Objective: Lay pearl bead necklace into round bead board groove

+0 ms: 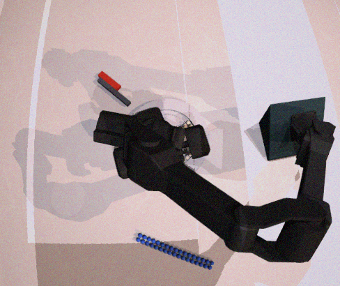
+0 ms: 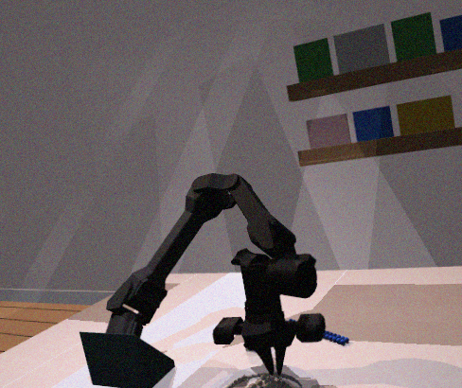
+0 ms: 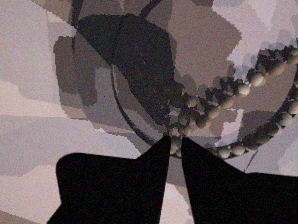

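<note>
The round bead board is 1 cm behind my gripper tip, 5 cm to the right of it and 1 cm below it. The rest, counted from my gripper tip: small beige cube: 9 cm behind, 13 cm to the left; then grey block: 9 cm ahead, 22 cm to the right, 1 cm below.
</note>
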